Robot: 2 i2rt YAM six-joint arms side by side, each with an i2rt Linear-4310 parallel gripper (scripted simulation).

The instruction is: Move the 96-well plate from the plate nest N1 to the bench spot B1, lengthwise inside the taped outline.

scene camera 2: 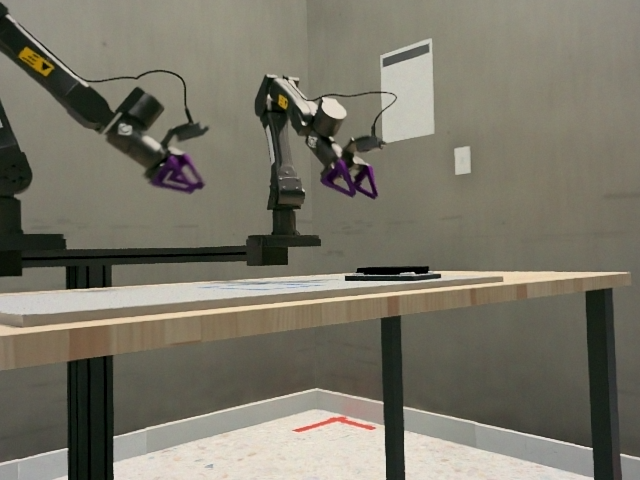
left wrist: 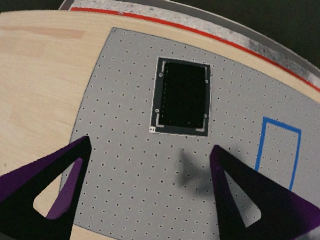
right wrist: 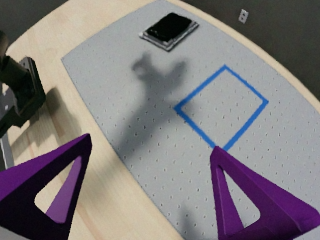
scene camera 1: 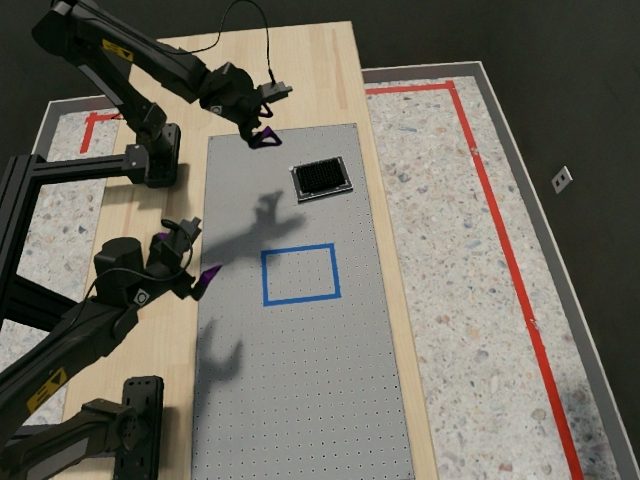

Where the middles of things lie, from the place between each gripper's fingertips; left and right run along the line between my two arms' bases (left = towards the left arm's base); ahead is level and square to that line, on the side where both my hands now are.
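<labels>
The black 96-well plate (scene camera 1: pixel 312 184) has my left gripper (scene camera 2: pixel 366 197) 170 mm above it, 110 mm short of it and 40 mm to the left of it. Then there's dark plate nest N1 (left wrist: pixel 169 129), which is 180 mm below my left hand, 110 mm ahead of it and 40 mm to the right.
That same black 96-well plate has my right gripper (scene camera 2: pixel 201 187) 19 cm above it, 27 cm short of it and 29 cm to the right of it. As for dark plate nest N1, it's 20 cm below my right hand, 29 cm to the left of it and 27 cm ahead.
</labels>
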